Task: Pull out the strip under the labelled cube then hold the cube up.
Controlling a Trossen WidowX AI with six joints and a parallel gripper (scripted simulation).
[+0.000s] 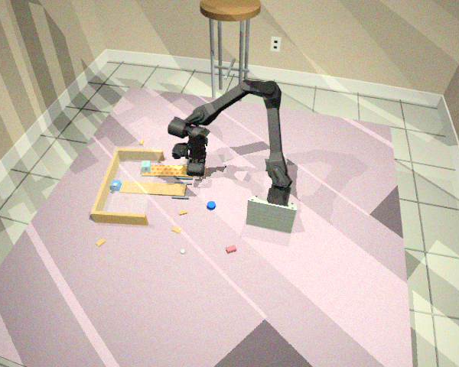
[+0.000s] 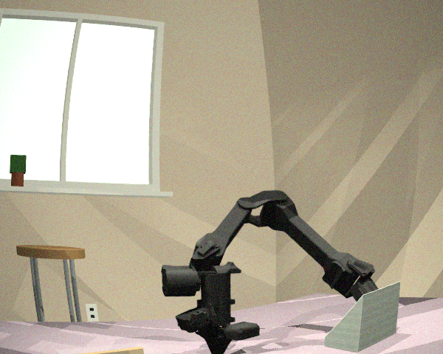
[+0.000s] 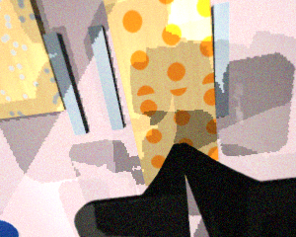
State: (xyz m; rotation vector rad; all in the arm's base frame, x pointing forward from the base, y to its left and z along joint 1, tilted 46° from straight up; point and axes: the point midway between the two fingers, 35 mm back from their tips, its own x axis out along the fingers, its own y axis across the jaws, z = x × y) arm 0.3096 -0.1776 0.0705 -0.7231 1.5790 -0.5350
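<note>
Right now the orange strip is 10 cm ahead of my gripper tip and 2 cm to the left of it. The rest, counted from my gripper tip: blue disc 16 cm to the left, 9 cm behind; then labelled cube 20 cm ahead, 3 cm to the left, 1 cm above; then pink block 32 cm to the left, 19 cm behind.
</note>
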